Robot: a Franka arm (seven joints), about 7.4 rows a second.
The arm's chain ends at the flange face. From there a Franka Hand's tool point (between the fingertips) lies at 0.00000 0.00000 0.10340 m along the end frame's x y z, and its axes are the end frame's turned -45 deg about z.
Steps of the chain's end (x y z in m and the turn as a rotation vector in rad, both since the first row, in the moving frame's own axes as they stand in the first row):
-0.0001, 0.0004, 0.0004, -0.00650, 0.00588, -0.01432
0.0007, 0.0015, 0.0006, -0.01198, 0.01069, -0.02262
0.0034, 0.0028, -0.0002, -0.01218, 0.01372, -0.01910
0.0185, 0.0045, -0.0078, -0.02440, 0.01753, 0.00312
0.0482, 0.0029, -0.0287, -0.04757, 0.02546, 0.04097
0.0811, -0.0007, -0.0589, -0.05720, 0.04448, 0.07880
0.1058, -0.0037, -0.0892, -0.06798, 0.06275, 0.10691
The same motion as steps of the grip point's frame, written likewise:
-0.0004, 0.0011, 0.0004, -0.00875, -0.00044, -0.01432
-0.0006, 0.0032, 0.0006, -0.01603, -0.00091, -0.02262
0.0006, 0.0063, -0.0002, -0.01831, 0.00109, -0.01910
0.0094, 0.0193, -0.0078, -0.02965, -0.00486, 0.00312
0.0303, 0.0414, -0.0289, -0.05164, -0.01563, 0.04097
0.0566, 0.0642, -0.0592, -0.07190, -0.00899, 0.07880
0.0765, 0.0817, -0.0896, -0.09244, -0.00370, 0.10691

